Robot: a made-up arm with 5 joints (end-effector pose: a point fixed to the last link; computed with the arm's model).
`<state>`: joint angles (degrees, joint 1 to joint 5).
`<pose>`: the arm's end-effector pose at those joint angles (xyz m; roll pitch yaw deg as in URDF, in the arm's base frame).
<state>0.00 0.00 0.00 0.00 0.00</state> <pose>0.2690 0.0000 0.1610 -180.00 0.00 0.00</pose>
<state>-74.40 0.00 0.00 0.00 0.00</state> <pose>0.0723 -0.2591 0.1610 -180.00 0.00 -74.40</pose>
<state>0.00 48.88 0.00 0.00 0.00</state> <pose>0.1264 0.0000 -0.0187 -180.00 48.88 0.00</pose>
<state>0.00 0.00 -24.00 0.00 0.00</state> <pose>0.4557 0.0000 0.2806 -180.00 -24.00 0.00</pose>
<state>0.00 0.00 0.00 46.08 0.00</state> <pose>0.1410 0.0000 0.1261 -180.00 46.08 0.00</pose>
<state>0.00 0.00 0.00 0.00 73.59</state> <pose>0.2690 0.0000 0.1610 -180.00 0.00 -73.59</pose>
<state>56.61 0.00 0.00 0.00 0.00</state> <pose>0.1480 0.2246 0.1610 -180.00 0.00 56.61</pose>
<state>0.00 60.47 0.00 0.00 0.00</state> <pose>0.0743 0.0000 -0.0391 -180.00 60.47 0.00</pose>
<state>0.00 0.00 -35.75 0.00 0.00</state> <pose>0.5251 0.0000 0.3648 -180.00 -35.75 0.00</pose>
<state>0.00 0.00 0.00 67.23 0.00</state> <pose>0.0820 0.0000 0.1457 -180.00 67.23 0.00</pose>
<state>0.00 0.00 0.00 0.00 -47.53</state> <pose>0.2690 0.0000 0.1610 -180.00 0.00 47.53</pose>
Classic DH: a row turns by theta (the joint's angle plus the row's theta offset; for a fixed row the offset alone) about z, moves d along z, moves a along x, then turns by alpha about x. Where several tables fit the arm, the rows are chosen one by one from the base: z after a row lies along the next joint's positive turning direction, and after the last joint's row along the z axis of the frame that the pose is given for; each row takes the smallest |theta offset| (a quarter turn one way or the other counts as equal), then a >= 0, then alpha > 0; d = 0 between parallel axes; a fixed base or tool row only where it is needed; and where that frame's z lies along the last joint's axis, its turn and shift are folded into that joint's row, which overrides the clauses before.
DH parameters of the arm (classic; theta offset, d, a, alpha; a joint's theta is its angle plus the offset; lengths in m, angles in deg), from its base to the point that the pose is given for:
joint 1: 0 0.228 0 -90
joint 2: -79.38 0 0.4395 0
joint 3: -23.4 0 -0.3753 0
joint 4: -77.22 0 -0.105 90
joint 5: 180 0.133 0 0

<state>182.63 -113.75 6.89 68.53 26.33</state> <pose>-0.0630 -0.0029 0.2746 -160.68 -33.77 150.38</pose>
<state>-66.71 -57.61 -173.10 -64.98 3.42</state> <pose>-0.2892 0.6719 0.5430 172.93 64.10 -74.56</pose>
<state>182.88 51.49 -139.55 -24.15 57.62</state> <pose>-0.8394 -0.0422 0.6517 -64.20 -29.72 79.40</pose>
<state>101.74 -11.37 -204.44 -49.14 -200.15</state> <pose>0.0873 -0.4200 0.8228 75.61 -69.25 25.23</pose>
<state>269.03 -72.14 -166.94 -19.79 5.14</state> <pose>0.0151 0.8936 0.4771 24.48 77.75 114.01</pose>
